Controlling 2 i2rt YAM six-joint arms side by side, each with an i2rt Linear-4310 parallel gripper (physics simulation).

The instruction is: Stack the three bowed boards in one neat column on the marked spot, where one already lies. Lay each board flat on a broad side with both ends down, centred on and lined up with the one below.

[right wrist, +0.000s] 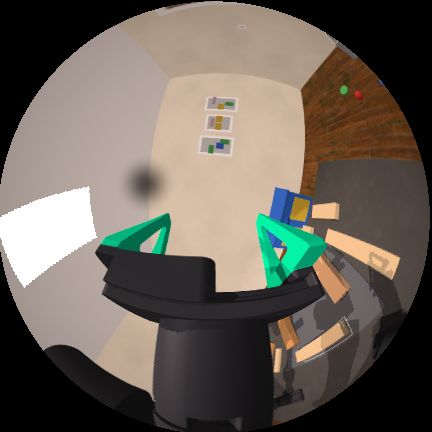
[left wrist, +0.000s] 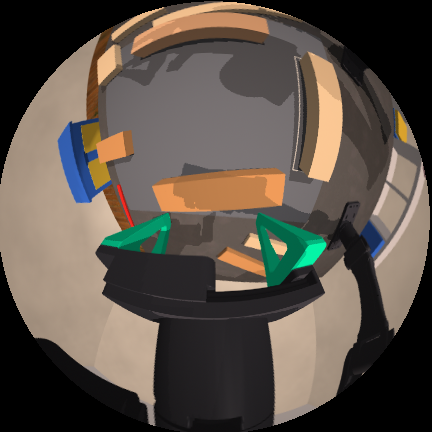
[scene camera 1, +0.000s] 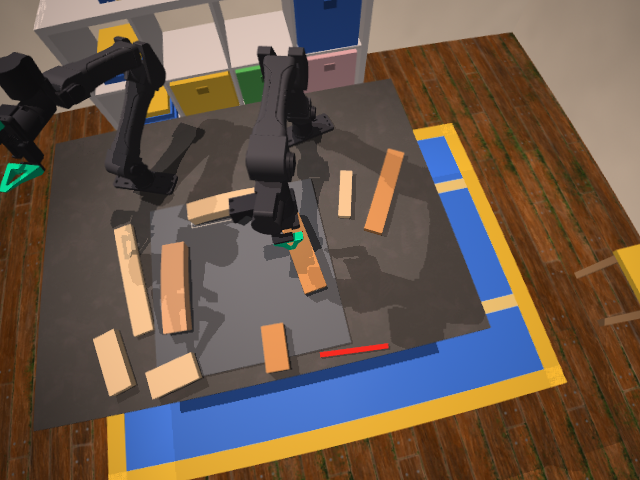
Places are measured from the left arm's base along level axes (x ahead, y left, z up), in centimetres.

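Pixels of known places: left gripper, fingertip midpoint: [right wrist: 269, 329] [left wrist: 212, 217] [scene camera 1: 289, 232]; right gripper, fingertip midpoint: [right wrist: 213, 217]; left arm's base, link origin: [left wrist: 342, 227] [scene camera 1: 302, 132]; right arm's base, link origin: [scene camera 1: 146, 181].
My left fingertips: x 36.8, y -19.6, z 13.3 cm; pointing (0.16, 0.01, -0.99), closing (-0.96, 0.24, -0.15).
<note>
For each thing: its top centre in the pictures, then the offset to it from my left fingertips.
- pale bowed board, top centre: [left wrist: 331, 113] [scene camera 1: 229, 200] [right wrist: 313, 347] dz -7.9, dx -20.1, dy -11.0 cm
- brown-orange bowed board, top centre: [scene camera 1: 172, 285] [right wrist: 322, 271] dz -8.1, dx -3.2, dy -33.2 cm
- orange board, top centre: [left wrist: 211, 195] [scene camera 1: 300, 247] [right wrist: 282, 327] dz -8.2, dx +1.8, dy +1.5 cm
- long pale plank, top centre: [scene camera 1: 131, 276] [right wrist: 355, 248] dz -11.8, dx -12.3, dy -44.2 cm
- orange block, top centre: [scene camera 1: 274, 347] [left wrist: 108, 148] dz -10.0, dx +22.4, dy -15.0 cm
- red bar, top centre: [scene camera 1: 354, 350] [left wrist: 125, 209] dz -12.7, dx +31.5, dy +2.7 cm
- small pale plank, top centre: [left wrist: 270, 247] [scene camera 1: 345, 192] [right wrist: 276, 360] dz -11.8, dx -9.6, dy +21.2 cm
- long orange plank, top centre: [scene camera 1: 385, 188] [left wrist: 256, 268] dz -11.6, dx -5.5, dy +32.6 cm
A pale bowed board [scene camera 1: 206, 207] [left wrist: 330, 120] [right wrist: 322, 341] lies along the thin white outline at the back of the grey mat. A brown-orange bowed board [scene camera 1: 174, 289] [left wrist: 202, 26] [right wrist: 332, 280] lies at the mat's left side. An orange board [scene camera 1: 310, 271] [left wrist: 225, 192] [right wrist: 288, 332] lies at the mat's right side; its bow is hard to judge. My left gripper [scene camera 1: 289, 240] [left wrist: 212, 217] is open and empty above this orange board, whose far end it partly hides in scene camera 1. My right gripper [scene camera 1: 21, 175] [right wrist: 213, 217] is open and empty at the far left, away from the boards.
A long pale plank [scene camera 1: 133, 279] and two pale blocks [scene camera 1: 113, 361] [scene camera 1: 173, 375] lie at left. An orange block [scene camera 1: 275, 347] and a red bar [scene camera 1: 354, 350] lie near the front. A small pale plank [scene camera 1: 345, 193] and a long orange plank [scene camera 1: 384, 191] lie at right.
</note>
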